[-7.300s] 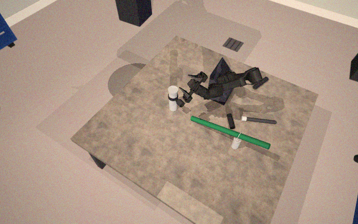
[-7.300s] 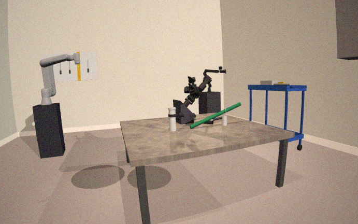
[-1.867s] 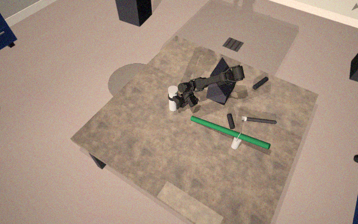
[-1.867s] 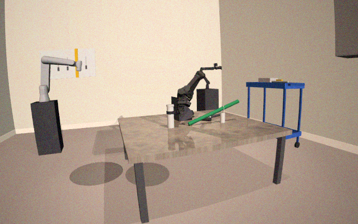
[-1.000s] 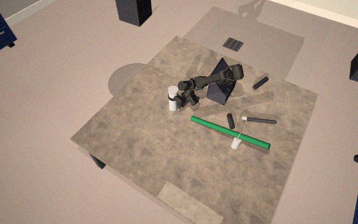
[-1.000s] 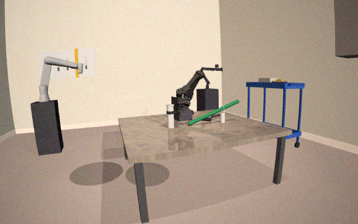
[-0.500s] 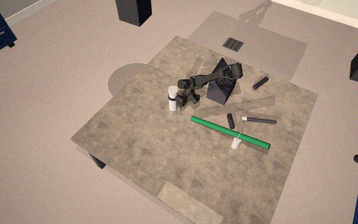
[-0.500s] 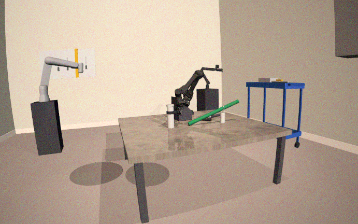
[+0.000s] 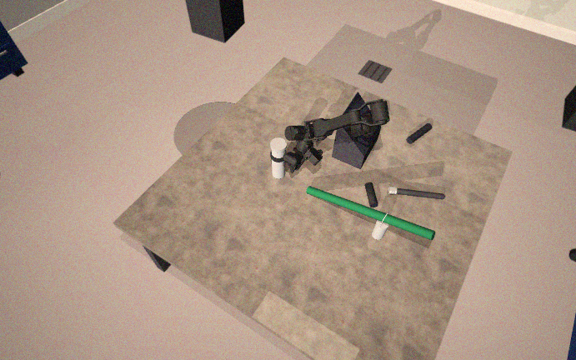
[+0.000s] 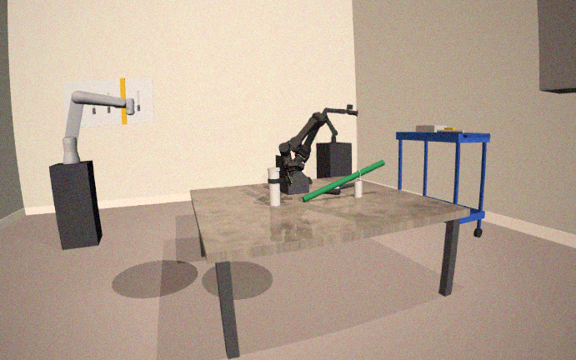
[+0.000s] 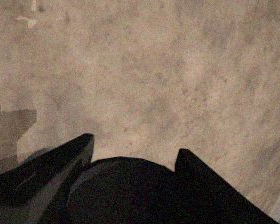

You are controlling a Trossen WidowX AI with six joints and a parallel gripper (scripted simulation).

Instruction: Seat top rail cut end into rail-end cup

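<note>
My gripper tip is 3 cm below the dark rail-end cup, 2 cm to the left of it and 2 cm past it. The rest, counted from my gripper tip: short dark cylinder (33 cm to the left, 10 cm behind, 9 cm below); small white post (41 cm to the left, 6 cm ahead).
</note>
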